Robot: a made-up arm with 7 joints. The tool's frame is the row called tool.
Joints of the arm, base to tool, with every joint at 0 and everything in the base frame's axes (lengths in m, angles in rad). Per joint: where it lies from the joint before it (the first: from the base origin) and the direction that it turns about. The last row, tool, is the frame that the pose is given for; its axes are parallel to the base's.
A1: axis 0 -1 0 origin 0 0.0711 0
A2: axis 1 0 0 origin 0 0.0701 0
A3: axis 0 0 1 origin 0 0 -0.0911
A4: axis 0 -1 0 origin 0 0 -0.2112
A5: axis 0 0 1 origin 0 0 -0.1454
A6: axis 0 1 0 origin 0 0 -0.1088
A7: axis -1 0 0 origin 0 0 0
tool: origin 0 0 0
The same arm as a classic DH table. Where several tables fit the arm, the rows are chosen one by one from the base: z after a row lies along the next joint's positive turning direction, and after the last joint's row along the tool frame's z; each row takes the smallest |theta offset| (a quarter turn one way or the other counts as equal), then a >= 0, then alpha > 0; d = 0 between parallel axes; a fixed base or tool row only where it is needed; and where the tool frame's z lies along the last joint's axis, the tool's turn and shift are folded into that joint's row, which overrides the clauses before.
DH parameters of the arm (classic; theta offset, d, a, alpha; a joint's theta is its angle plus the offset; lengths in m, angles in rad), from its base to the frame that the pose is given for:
base (fixed): 0.0000 0.0000 0.0000 1.5708
A1: 1.5708 -0.1412 0.0000 1.5708
A2: 1.5708 0.0000 0.0000 1.5708
A3: 1.5708 -0.3023 0.0000 1.5708
A4: 0.0000 0.0000 0.0000 -1.5708
A5: 0.0000 -0.2542 0.0000 -1.5708
A6: -1.5708 0.0000 0.0000 1.5708
A7: 1.5708 0.0000 0.0000 1.5708
tool (fixed): -1.5708 0.0000 0.0000 0.0000

